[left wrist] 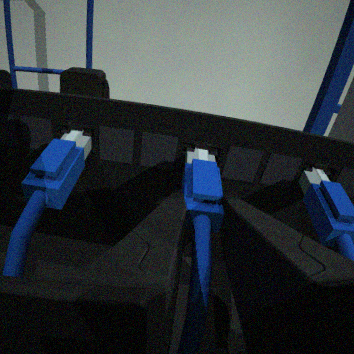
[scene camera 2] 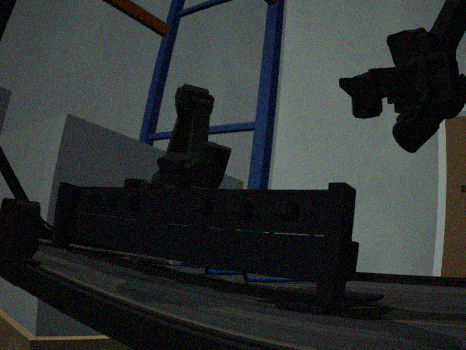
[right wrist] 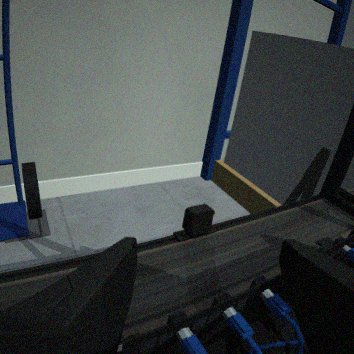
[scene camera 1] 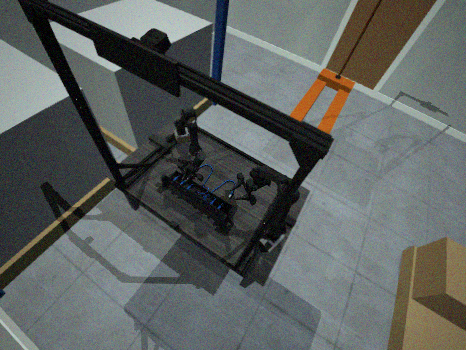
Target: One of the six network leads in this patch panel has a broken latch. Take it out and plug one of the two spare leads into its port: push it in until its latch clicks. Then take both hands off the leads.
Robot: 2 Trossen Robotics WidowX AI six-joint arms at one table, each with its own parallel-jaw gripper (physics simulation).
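Frame: origin at the left arm's base, x left, y back, z up, level; metres.
Where they show: left gripper, fingertip midpoint: (left wrist: 200, 206) (scene camera 1: 182, 182); right gripper, fingertip midpoint: (scene camera 2: 353, 78) (right wrist: 209, 250) (scene camera 1: 232, 195); left arm's base, origin of the base link: (scene camera 1: 181, 131); right arm's base, origin of the base link: (scene camera 1: 273, 235).
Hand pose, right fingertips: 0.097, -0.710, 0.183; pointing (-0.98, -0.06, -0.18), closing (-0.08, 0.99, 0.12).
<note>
Each offset is from my right fingertips to the centre of the thing, as dx, dy, dz. "spot": to the spot under its first point.
The dark patch panel @(-0.151, +0.160, -0.198) (scene camera 1: 198, 198) (scene camera 2: 200, 242) (left wrist: 145, 112) stands across the table. In the left wrist view a middle blue lead @(-0.225, +0.249, -0.159) (left wrist: 206, 179), a left blue lead @(-0.194, +0.206, -0.160) (left wrist: 55, 162) and a right blue lead (left wrist: 334, 205) have their clear plugs at ports. My left gripper (left wrist: 200, 206) (scene camera 1: 189, 170) is shut on the middle blue lead, at the rear of its plug; it is partly hidden behind the panel in scene camera 2. My right gripper (right wrist: 209, 250) (scene camera 1: 241, 189) (scene camera 2: 364, 92) is open, raised and apart from the leads. Blue cable loops @(spot: -0.016, +0.403, -0.247) (scene camera 1: 205, 165) show behind the panel. Which latch is broken cannot be told.
Several blue plugs @(spot: -0.083, +0.061, -0.159) (right wrist: 237, 322) show low in the right wrist view. A small dark block (right wrist: 198, 220) stands at the far table edge. A black frame (scene camera 1: 225, 100) spans over the table. The picture is dim and grainy.
</note>
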